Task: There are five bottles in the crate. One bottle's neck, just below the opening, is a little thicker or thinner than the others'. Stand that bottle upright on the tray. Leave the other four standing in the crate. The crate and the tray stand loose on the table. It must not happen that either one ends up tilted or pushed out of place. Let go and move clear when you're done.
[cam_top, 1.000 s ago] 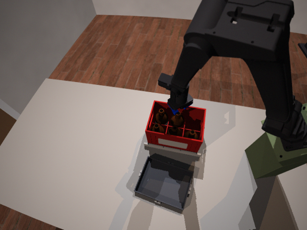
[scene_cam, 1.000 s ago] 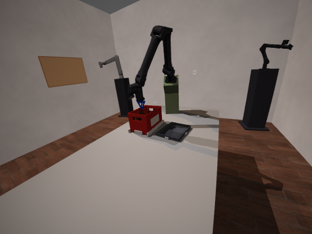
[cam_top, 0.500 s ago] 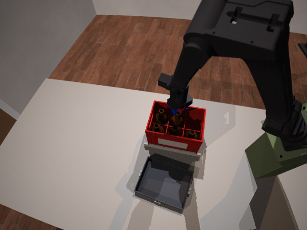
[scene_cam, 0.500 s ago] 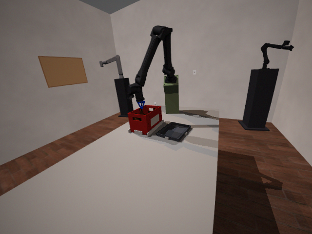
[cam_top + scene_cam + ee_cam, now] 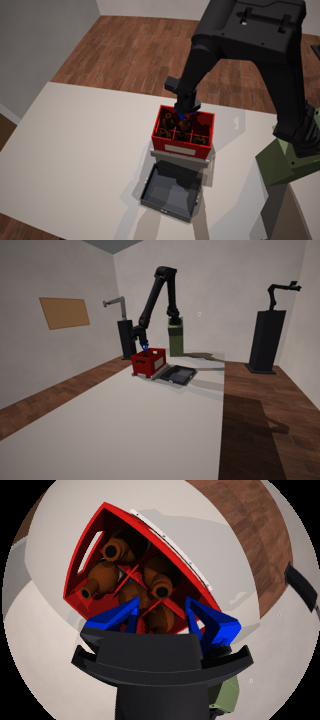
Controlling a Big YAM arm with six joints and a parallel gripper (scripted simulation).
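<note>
My gripper is now 1 cm short of the crate, 4 cm to the right of it and 11 cm above it. The rest, counted from my hand: dark grey tray (7 cm ahead, 31 cm to the left, 18 cm below); then brown bottle (11 cm ahead, 7 cm to the left, 10 cm below).
</note>
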